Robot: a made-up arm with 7 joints. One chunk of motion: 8 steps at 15 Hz.
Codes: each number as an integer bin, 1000 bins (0 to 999) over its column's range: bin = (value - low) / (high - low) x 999, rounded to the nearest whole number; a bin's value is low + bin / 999 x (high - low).
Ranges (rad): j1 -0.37..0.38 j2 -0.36..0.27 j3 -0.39..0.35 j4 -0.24..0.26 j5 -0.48..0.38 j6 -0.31..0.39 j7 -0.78..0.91
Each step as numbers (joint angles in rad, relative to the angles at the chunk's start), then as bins.
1 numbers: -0.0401 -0.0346 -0.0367 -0.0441 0.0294 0.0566 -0.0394
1 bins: 439 516 477 391 592 523 438
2 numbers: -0.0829 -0.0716 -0.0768 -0.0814 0.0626 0.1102 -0.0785
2 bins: 382 457 423 317 630 600 415
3 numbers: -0.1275 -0.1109 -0.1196 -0.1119 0.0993 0.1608 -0.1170
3 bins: 323 395 365 256 673 672 392
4 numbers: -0.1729 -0.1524 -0.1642 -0.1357 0.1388 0.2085 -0.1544
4 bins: 263 329 305 208 719 740 370
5 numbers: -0.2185 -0.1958 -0.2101 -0.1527 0.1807 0.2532 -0.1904
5 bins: 202 260 243 174 767 804 349
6 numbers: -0.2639 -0.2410 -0.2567 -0.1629 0.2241 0.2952 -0.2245
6 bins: 141 189 180 154 818 864 328
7 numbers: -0.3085 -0.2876 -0.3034 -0.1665 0.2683 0.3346 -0.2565
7 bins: 82 115 117 147 869 920 309
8 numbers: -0.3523 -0.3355 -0.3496 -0.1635 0.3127 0.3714 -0.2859
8 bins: 24 39 55 153 921 972 292
